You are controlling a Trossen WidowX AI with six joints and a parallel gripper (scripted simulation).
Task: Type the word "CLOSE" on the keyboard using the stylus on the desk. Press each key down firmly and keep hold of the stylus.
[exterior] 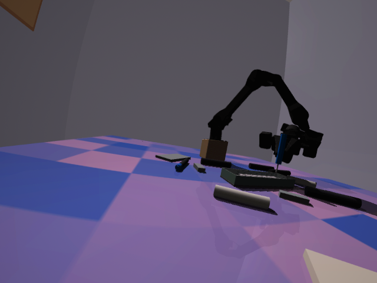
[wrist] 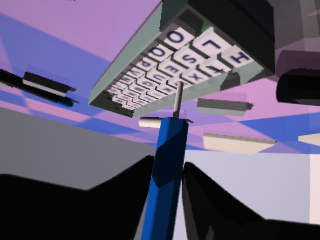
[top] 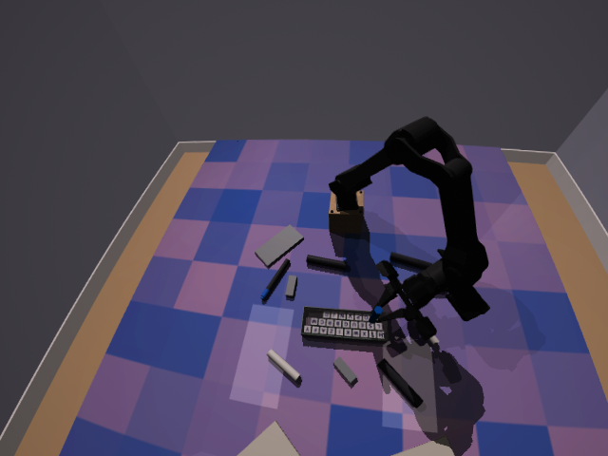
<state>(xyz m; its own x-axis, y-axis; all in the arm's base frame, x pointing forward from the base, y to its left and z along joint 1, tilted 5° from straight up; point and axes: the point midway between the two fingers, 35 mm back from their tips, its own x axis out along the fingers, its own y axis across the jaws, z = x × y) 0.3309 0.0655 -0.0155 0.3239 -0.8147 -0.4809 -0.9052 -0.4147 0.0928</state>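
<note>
Now: the small grey block 10 cm ahead of my gripper tip, 7 cm to the right of it and 8 cm below it. Also, from my gripper tip: grey slab 26 cm behind, 26 cm to the right, 9 cm below; blue-tipped pen 11 cm behind, 27 cm to the right, 8 cm below; blue stylus 1 cm below.
</note>
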